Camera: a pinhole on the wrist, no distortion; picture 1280 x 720 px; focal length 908.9 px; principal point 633.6 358.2 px. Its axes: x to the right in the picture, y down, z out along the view. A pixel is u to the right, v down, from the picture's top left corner.
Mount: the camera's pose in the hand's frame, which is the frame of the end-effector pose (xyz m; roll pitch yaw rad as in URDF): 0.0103 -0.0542 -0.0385 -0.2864 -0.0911 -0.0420
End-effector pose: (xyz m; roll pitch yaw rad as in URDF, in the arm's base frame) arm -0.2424 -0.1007 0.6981 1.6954 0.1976 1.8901
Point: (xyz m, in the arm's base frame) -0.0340 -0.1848 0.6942
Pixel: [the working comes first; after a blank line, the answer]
In the camera's frame: -0.1337 -0.0283 0.2270

98 245
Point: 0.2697 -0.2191 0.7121
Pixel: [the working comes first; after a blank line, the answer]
In the camera's frame: -0.2379 -0.0887 0.5085

208 200
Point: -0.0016 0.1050 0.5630
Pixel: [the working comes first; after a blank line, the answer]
In the camera's frame: 0.1649 -0.1044 0.3126

1113 55
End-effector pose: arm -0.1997 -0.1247 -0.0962 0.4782 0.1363 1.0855
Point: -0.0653 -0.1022 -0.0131
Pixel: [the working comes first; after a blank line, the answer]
In the camera's frame: 0.0755 -0.0433 0.1595

1064 112
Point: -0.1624 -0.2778 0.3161
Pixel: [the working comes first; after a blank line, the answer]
In the camera's frame: -0.1487 0.0016 0.4699

346 361
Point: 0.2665 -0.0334 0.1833
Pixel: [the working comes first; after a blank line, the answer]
In the camera's frame: 0.2959 -0.2443 0.4133

outside the picture
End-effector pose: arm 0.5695 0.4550 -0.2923 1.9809 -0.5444 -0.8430
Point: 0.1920 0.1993 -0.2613
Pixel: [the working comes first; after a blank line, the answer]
In the camera's frame: -0.0184 0.1511 0.4963

600 635
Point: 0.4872 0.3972 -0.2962
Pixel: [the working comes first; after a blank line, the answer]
In the camera's frame: -0.0144 0.0546 0.1525

548 683
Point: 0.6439 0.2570 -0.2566
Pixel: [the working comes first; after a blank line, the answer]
In the camera's frame: 0.1878 -0.0088 0.1229

outside the picture
